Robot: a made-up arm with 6 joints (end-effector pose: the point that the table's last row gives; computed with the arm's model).
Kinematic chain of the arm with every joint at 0, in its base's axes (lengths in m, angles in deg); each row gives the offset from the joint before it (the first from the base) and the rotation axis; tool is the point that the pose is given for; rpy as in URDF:
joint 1: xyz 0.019 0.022 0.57 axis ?
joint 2: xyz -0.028 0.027 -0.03 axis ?
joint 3: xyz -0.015 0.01 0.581 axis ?
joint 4: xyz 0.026 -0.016 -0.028 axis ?
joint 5: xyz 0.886 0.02 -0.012 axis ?
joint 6: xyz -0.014 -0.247 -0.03 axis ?
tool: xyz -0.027 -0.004 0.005 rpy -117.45 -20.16 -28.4
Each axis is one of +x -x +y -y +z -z.
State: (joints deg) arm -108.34 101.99 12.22 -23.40 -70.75 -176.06
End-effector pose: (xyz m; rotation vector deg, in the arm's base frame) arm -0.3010 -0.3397 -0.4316 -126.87 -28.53 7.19
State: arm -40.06 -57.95 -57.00 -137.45 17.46 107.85
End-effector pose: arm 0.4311 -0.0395 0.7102 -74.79 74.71 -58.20
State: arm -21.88 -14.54 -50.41 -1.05 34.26 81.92
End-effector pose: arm 0.3926 -0.3441 0.5044 146.87 -15.04 35.39
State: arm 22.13 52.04 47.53 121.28 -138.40 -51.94
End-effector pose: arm 1.2063 0.6931 0.9881 63.88 -112.16 83.38
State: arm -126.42 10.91 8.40 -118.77 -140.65 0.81
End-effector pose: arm -0.4820 -0.8305 0.8265 -49.35 4.38 -11.44
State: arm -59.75 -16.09 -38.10 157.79 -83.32 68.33
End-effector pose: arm 0.5407 -0.4001 0.7934 -1.68 -29.77 -82.13
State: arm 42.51 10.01 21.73 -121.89 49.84 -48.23
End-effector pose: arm 0.6130 0.8342 1.1101 46.37 48.10 5.11
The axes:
joint 1: +z
joint 2: +y
joint 3: -y
joint 4: -x
joint 5: -y
joint 6: -x

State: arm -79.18 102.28 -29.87 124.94 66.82 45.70
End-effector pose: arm 0.1323 -0.0265 -0.3775 -115.19 -43.82 -16.34
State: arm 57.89 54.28 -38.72 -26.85 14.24 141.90
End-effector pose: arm 0.2619 0.1228 0.0217 70.28 104.04 -27.00
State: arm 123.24 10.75 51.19 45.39 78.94 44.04
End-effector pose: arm -0.2214 0.7144 1.7861 20.40 -47.66 -82.93
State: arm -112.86 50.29 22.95 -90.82 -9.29 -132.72
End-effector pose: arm -0.3329 -0.9812 0.2983 111.33 -61.17 -56.25
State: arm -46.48 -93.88 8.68 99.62 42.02 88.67
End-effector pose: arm -0.6681 0.7459 1.3194 -27.08 -27.83 10.34
